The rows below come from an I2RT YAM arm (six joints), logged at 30 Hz.
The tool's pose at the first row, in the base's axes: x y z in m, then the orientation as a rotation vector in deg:
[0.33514, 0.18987, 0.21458, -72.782, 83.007, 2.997]
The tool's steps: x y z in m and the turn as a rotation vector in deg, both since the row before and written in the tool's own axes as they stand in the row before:
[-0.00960, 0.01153, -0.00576, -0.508, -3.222, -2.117]
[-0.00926, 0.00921, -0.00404, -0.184, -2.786, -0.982]
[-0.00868, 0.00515, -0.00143, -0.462, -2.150, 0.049]
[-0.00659, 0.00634, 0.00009, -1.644, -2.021, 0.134]
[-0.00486, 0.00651, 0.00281, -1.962, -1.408, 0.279]
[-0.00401, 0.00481, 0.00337, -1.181, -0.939, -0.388]
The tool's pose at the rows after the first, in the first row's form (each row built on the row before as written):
[0.32095, 0.19709, 0.21678, -74.064, 78.950, 3.968]
[0.30916, 0.20360, 0.21910, -74.329, 75.956, 5.194]
[0.30173, 0.20963, 0.22260, -74.252, 74.205, 6.904]
[0.29498, 0.21574, 0.22350, -75.128, 72.707, 9.364]
[0.29014, 0.22276, 0.22245, -76.301, 71.819, 11.742]
[0.28690, 0.22905, 0.22175, -77.308, 70.812, 12.841]

